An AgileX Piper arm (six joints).
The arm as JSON. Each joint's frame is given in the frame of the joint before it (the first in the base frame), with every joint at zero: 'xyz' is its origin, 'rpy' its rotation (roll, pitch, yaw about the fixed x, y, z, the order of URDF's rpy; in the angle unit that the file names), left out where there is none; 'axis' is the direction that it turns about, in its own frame. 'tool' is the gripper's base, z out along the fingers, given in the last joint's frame.
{
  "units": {
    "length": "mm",
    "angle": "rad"
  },
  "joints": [
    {
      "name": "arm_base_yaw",
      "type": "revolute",
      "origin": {
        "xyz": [
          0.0,
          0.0,
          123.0
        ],
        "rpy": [
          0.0,
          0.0,
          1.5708
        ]
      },
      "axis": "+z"
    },
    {
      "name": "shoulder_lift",
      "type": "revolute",
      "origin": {
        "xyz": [
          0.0,
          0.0,
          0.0
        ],
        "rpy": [
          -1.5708,
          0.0,
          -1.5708
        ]
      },
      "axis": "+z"
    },
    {
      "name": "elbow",
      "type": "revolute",
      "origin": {
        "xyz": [
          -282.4,
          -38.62,
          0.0
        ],
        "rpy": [
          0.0,
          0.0,
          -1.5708
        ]
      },
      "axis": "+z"
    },
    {
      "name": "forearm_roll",
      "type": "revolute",
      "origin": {
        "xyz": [
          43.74,
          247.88,
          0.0
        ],
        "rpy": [
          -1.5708,
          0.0,
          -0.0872
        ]
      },
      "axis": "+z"
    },
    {
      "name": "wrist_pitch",
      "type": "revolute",
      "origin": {
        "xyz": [
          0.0,
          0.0,
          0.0
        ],
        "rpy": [
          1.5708,
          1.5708,
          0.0
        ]
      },
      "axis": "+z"
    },
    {
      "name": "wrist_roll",
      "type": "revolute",
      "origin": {
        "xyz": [
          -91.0,
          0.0,
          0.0
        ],
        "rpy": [
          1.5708,
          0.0,
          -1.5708
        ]
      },
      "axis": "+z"
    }
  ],
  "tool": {
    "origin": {
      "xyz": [
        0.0,
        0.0,
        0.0
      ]
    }
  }
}
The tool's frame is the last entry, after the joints.
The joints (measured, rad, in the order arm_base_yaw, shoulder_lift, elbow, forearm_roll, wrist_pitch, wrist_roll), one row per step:
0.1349, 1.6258, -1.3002, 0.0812, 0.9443, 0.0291
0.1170, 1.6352, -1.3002, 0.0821, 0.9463, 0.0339
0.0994, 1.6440, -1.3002, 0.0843, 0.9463, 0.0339
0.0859, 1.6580, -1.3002, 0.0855, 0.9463, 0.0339
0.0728, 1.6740, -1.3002, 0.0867, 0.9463, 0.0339
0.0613, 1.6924, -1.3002, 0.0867, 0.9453, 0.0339
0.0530, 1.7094, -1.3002, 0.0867, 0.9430, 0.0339
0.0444, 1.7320, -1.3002, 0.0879, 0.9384, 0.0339
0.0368, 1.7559, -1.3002, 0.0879, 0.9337, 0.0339
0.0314, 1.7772, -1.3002, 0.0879, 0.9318, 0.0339
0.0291, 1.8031, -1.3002, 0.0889, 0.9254, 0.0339
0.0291, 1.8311, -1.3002, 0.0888, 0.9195, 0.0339
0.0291, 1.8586, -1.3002, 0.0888, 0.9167, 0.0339
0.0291, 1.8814, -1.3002, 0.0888, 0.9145, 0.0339
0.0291, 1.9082, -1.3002, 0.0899, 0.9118, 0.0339
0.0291, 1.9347, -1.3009, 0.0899, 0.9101, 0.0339
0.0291, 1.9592, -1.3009, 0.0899, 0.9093, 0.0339
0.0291, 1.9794, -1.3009, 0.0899, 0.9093, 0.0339
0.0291, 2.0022, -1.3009, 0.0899, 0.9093, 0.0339
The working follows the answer.
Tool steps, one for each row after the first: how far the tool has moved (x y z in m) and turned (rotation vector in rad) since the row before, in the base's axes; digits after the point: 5 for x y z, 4 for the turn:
0.00215, -0.00575, -0.00324, 0.0012, 0.0120, -0.0224
0.00208, -0.00562, -0.00297, 0.0012, 0.0090, -0.0181
0.00259, -0.00430, -0.00477, -0.0001, 0.0140, -0.0138
0.00274, -0.00421, -0.00549, -0.0001, 0.0160, -0.0134
0.00297, -0.00379, -0.00633, -0.0012, 0.0174, -0.0116
0.00266, -0.00275, -0.00586, -0.0009, 0.0147, -0.0085
0.00343, -0.00279, -0.00781, 0.0001, 0.0180, -0.0094
0.00337, -0.00258, -0.00835, -0.0009, 0.0192, -0.0080
0.00260, -0.00185, -0.00757, -0.0007, 0.0194, -0.0056
0.00322, -0.00069, -0.00918, 0.0001, 0.0195, -0.0032
0.00308, 0.00005, -0.01006, -0.0010, 0.0221, -0.0004
0.00249, 0.00006, -0.01002, -0.0008, 0.0247, -0.0002
0.00184, 0.00004, -0.00836, -0.0007, 0.0206, -0.0002
0.00193, 0.00012, -0.00988, 0.0001, 0.0241, -0.0007
0.00170, 0.00004, -0.00967, -0.0008, 0.0241, -0.0001
0.00115, 0.00003, -0.00914, -0.0007, 0.0237, -0.0001
0.00072, 0.00002, -0.00756, -0.0006, 0.0202, 0.0000
0.00063, 0.00002, -0.00855, -0.0007, 0.0228, 0.0000

Tool pose at each row, in the base's axes (x y z in m, rotation vector in rad; rounded; the steps above come from the unrounded poses):
0.33356, 0.05131, 0.28101, -0.0980, 2.7556, 0.1476
0.33571, 0.04555, 0.27776, -0.0661, 2.7674, 0.1443
0.33779, 0.03993, 0.27479, -0.0401, 2.7761, 0.1419
0.34038, 0.03564, 0.27002, -0.0201, 2.7898, 0.1389
0.34311, 0.03143, 0.26454, -0.0003, 2.8054, 0.1362
0.34608, 0.02764, 0.25820, 0.0170, 2.8223, 0.1324
0.34874, 0.02489, 0.25234, 0.0298, 2.8366, 0.1296
0.35217, 0.02210, 0.24454, 0.0445, 2.8541, 0.1281
0.35554, 0.01952, 0.23618, 0.0573, 2.8729, 0.1253
0.35814, 0.01766, 0.22862, 0.0667, 2.8919, 0.1233
0.36136, 0.01698, 0.21943, 0.0729, 2.9111, 0.1229
0.36445, 0.01703, 0.20937, 0.0753, 2.9332, 0.1214
0.36693, 0.01709, 0.19936, 0.0775, 2.9579, 0.1201
0.36877, 0.01713, 0.19100, 0.0794, 2.9784, 0.1190
0.37071, 0.01725, 0.18112, 0.0825, 3.0025, 0.1190
0.37241, 0.01729, 0.17145, 0.0847, 3.0265, 0.1176
0.37356, 0.01732, 0.16231, 0.0867, 3.0502, 0.1163
0.37428, 0.01734, 0.15475, 0.0884, 3.0704, 0.1153
0.37490, 0.01736, 0.14620, 0.0903, 3.0931, 0.1141

